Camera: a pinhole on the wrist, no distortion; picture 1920 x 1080 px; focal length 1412.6 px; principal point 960.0 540.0 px. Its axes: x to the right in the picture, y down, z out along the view. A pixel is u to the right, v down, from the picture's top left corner.
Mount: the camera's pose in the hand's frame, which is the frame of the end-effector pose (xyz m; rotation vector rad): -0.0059 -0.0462 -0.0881 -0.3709 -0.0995 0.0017
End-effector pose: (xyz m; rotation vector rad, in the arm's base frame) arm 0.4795 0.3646 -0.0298 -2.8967 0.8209 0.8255
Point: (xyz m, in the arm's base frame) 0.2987 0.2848 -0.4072
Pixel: 1386 463
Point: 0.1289 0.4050 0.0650
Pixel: outside the picture
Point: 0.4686 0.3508 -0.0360
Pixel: 1192 840
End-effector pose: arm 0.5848 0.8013 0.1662 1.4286 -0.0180 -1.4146
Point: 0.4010 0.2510 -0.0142
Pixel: outside the picture
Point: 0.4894 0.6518 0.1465
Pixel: 1641 219
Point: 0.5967 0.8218 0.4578
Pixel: outside the picture
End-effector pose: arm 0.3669 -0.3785 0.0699 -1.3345 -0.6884 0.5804
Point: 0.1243 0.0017 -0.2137
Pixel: 1299 969
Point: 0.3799 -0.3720 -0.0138
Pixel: outside the picture
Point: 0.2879 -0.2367 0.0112
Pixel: 1364 715
